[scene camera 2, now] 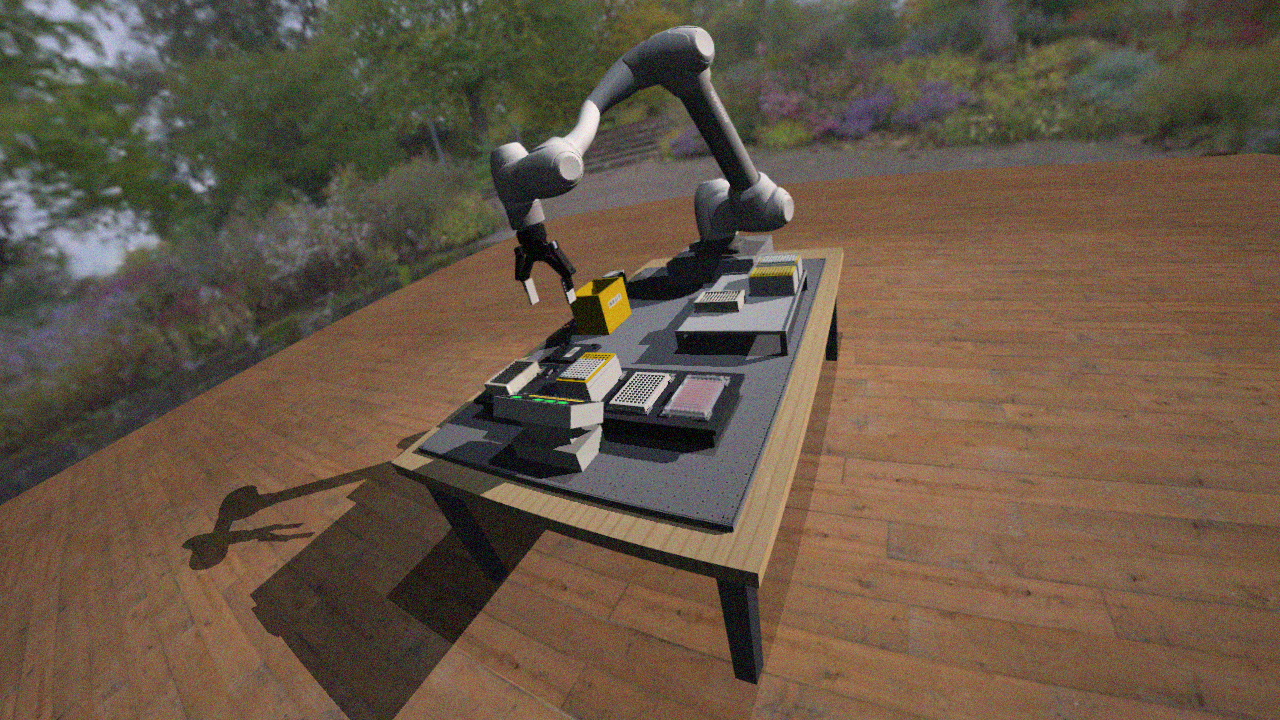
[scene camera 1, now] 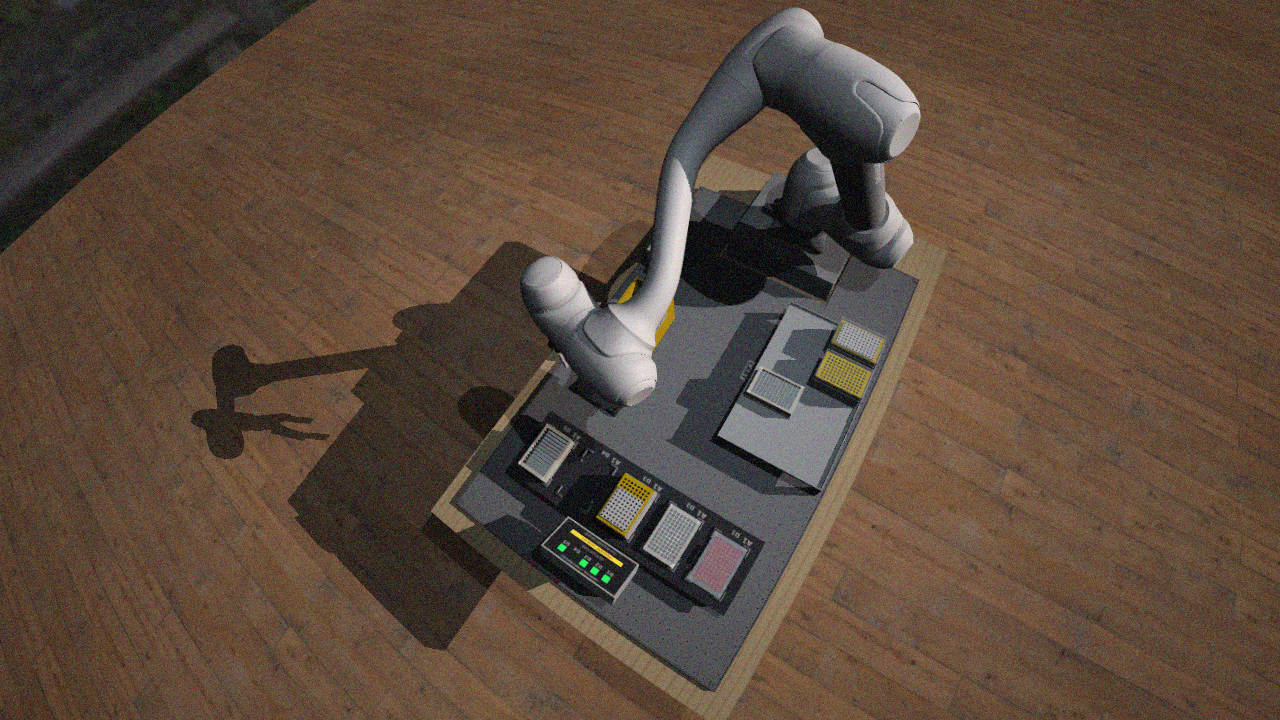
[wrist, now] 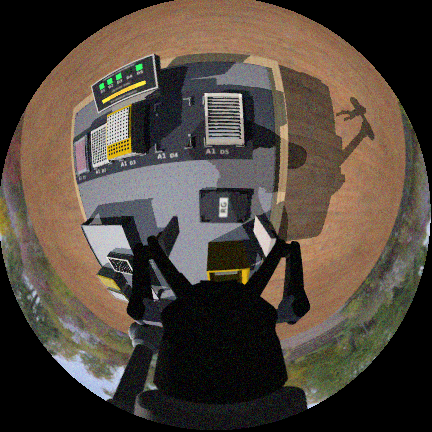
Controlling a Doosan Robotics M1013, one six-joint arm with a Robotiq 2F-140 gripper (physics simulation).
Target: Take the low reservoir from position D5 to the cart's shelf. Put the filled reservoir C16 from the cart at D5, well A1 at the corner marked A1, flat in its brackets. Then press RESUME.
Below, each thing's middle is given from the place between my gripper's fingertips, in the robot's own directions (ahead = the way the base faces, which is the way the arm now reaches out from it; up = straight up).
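Labels:
Grey cart shelf (scene camera 1: 805,445): my hand 13 cm above it, 48 cm to the right of it, 25 cm past it.

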